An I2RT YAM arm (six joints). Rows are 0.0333 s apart.
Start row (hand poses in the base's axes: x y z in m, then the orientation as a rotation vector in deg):
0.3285, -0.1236, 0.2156, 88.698, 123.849, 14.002
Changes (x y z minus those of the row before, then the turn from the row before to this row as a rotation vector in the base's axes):
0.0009, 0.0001, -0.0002, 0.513, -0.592, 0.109
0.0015, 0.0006, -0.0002, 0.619, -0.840, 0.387
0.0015, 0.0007, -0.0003, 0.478, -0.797, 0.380
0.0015, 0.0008, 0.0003, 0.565, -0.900, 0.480
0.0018, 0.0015, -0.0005, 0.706, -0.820, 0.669
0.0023, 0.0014, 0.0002, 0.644, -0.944, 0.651
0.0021, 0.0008, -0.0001, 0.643, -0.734, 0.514
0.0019, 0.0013, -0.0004, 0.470, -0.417, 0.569
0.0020, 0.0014, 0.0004, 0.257, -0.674, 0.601
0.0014, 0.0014, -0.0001, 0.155, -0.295, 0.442
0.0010, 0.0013, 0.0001, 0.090, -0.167, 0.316
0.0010, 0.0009, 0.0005, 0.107, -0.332, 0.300
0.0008, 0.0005, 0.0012, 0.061, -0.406, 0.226
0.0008, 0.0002, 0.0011, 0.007, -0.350, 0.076
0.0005, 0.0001, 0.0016, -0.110, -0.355, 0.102
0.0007, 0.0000, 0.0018, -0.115, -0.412, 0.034
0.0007, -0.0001, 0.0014, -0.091, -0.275, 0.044
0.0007, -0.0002, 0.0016, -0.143, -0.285, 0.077
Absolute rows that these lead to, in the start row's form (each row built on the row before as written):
0.3294, -0.1235, 0.2154, 88.603, 123.584, 15.038
0.3309, -0.1229, 0.2152, 88.161, 123.372, 16.459
0.3324, -0.1222, 0.2149, 87.663, 123.154, 17.684
0.3339, -0.1214, 0.2152, 87.057, 122.944, 19.107
0.3357, -0.1199, 0.2147, 86.366, 122.961, 20.693
0.3380, -0.1185, 0.2149, 85.591, 122.846, 22.281
0.3401, -0.1177, 0.2148, 85.052, 122.768, 23.675
0.3420, -0.1164, 0.2144, 84.519, 122.957, 24.682
0.3440, -0.1150, 0.2148, 83.701, 122.949, 25.623
0.3454, -0.1136, 0.2147, 83.184, 123.093, 26.146
0.3464, -0.1123, 0.2148, 82.825, 123.227, 26.468
0.3474, -0.1114, 0.2153, 82.404, 123.219, 26.907
0.3482, -0.1109, 0.2165, 81.994, 123.088, 27.311
0.3490, -0.1107, 0.2176, 81.736, 122.875, 27.563
0.3495, -0.1106, 0.2192, 81.385, 122.673, 27.694
0.3502, -0.1106, 0.2210, 81.070, 122.371, 27.828
0.3509, -0.1107, 0.2224, 80.831, 122.186, 27.909
0.3516, -0.1109, 0.2240, 80.525, 122.017, 27.950

